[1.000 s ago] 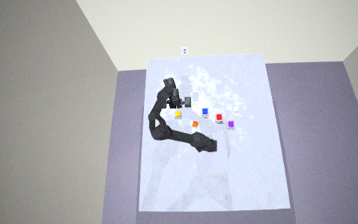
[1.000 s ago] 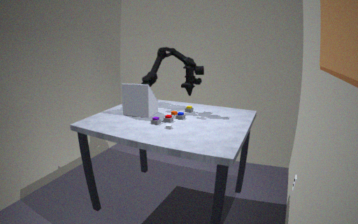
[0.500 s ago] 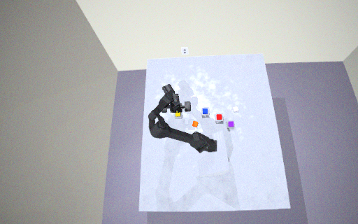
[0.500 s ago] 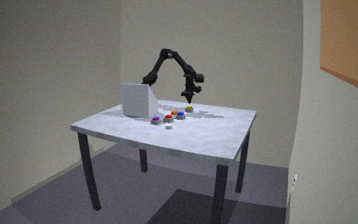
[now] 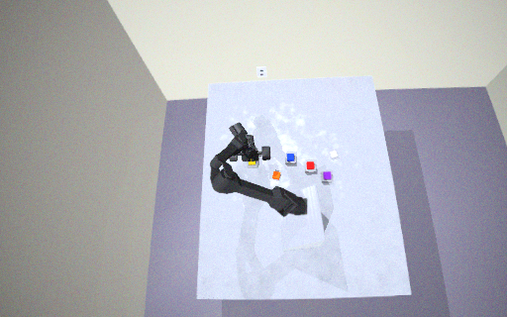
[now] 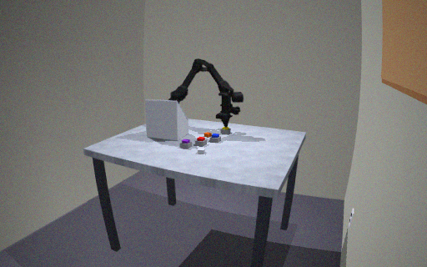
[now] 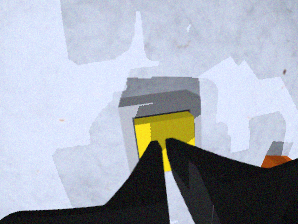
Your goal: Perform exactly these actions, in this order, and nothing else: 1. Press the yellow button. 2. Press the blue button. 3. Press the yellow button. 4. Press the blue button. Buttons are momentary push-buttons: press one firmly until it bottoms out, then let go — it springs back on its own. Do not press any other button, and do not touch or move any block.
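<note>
The yellow button lies 1 cm below my gripper tip. Also, from my gripper tip: orange block: 12 cm to the right, 6 cm behind, 3 cm below; red button: 28 cm to the right, 2 cm behind; blue button: 19 cm to the right, 2 cm ahead.
</note>
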